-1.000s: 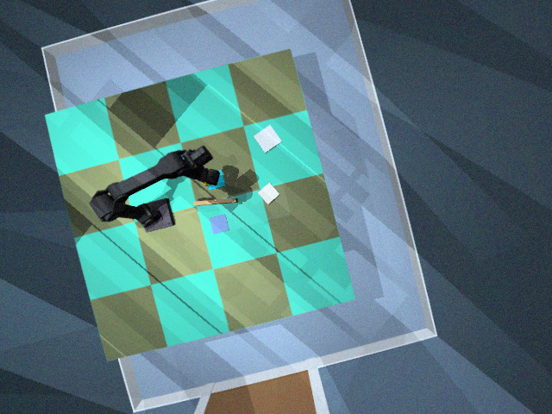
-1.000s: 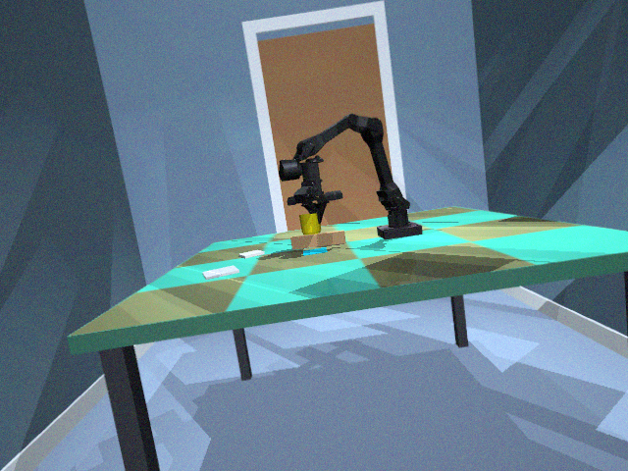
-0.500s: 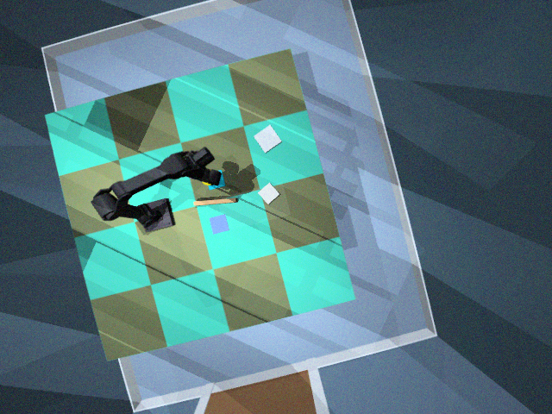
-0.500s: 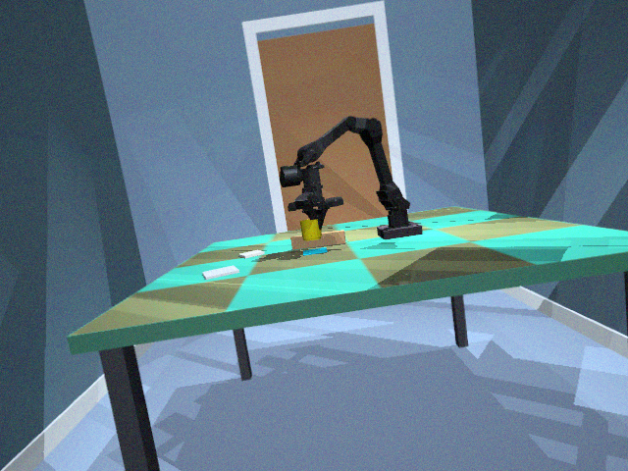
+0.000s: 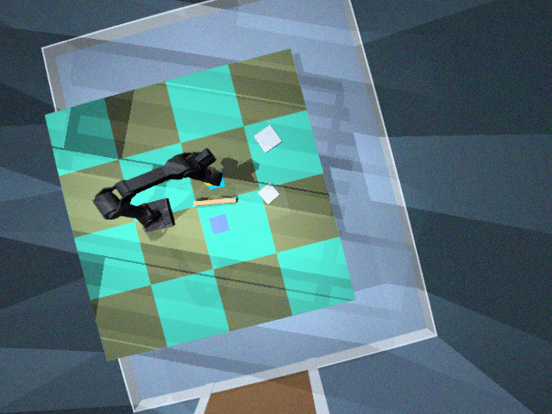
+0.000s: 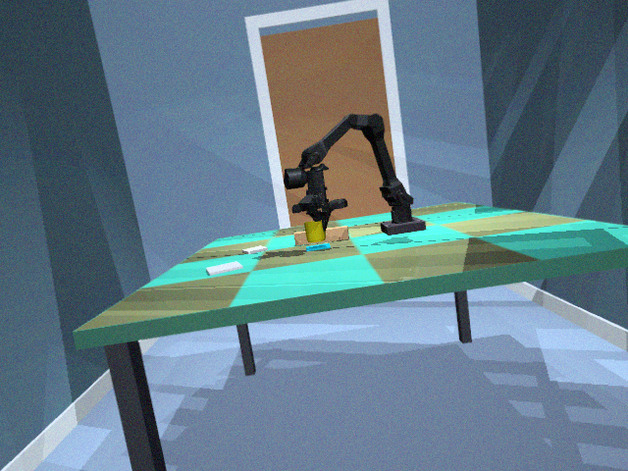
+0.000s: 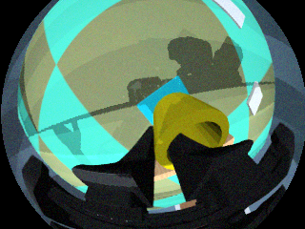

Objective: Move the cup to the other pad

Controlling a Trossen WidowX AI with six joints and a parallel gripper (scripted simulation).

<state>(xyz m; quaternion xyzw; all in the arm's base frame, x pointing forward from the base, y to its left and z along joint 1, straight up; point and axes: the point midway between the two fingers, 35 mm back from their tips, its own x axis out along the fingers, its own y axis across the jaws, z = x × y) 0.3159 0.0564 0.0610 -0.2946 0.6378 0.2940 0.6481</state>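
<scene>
The low wooden wall is 20 mm behind my gripper tip, 120 mm to the right of it and 40 mm below it. Also, from my gripper tip: lilac pad (60 mm behind, 220 mm to the right, 60 mm below); then yellow cup (20 mm ahead, 20 mm to the right).
</scene>
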